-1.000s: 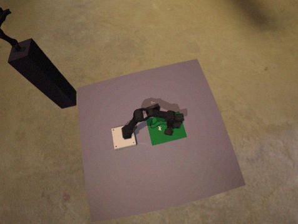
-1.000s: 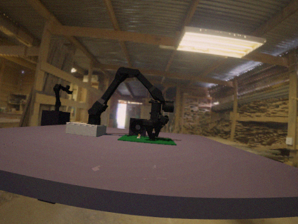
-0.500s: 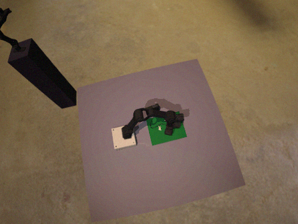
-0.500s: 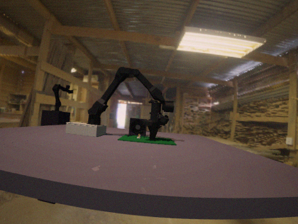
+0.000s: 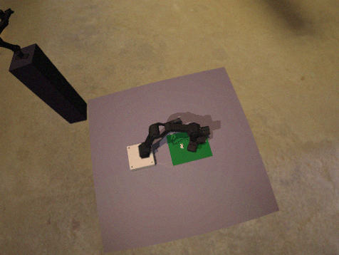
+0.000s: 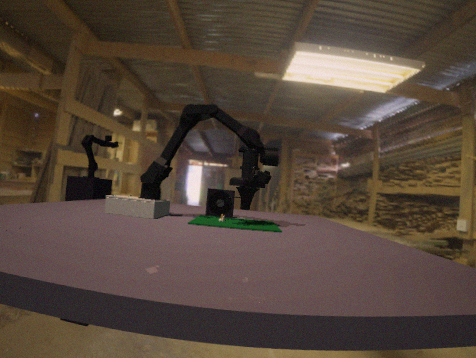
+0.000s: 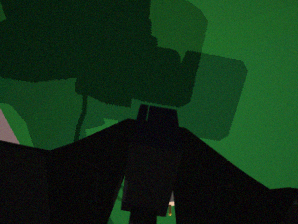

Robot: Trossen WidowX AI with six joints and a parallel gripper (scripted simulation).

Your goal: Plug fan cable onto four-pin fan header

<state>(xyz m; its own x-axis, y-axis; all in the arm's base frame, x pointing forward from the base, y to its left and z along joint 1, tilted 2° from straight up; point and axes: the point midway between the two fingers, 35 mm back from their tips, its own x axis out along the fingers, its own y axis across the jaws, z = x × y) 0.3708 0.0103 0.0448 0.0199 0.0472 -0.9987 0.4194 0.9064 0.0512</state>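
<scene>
The four-pin fan header lies 90 mm behind my gripper tip, 70 mm below it and 10 mm to the left of it. Round my gripper tip: black fan plug (10 mm behind, 10 mm above); then green board (80 mm below, 40 mm behind); then fan (160 mm to the left, 120 mm behind, 10 mm below).
</scene>
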